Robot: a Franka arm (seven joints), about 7 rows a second.
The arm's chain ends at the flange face. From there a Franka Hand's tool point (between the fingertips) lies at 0.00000 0.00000 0.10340 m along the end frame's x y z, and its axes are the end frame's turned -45 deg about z.
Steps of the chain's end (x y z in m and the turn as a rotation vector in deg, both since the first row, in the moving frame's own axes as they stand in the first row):
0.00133, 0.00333, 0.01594, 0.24, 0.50, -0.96
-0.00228, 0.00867, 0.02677, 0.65, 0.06, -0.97
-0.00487, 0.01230, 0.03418, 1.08, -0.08, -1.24
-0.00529, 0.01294, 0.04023, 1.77, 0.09, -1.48
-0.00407, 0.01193, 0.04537, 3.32, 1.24, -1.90
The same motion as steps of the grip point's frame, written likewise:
-0.00047, 0.00362, 0.01594, -0.18, 0.52, -0.96
-0.00684, 0.00376, 0.02676, 0.42, 0.50, -0.97
-0.01088, 0.00376, 0.03416, 0.82, 0.71, -1.24
-0.01055, 0.00324, 0.04018, 1.19, 1.32, -1.48
-0.00554, 0.00281, 0.04517, 1.47, 3.22, -1.90

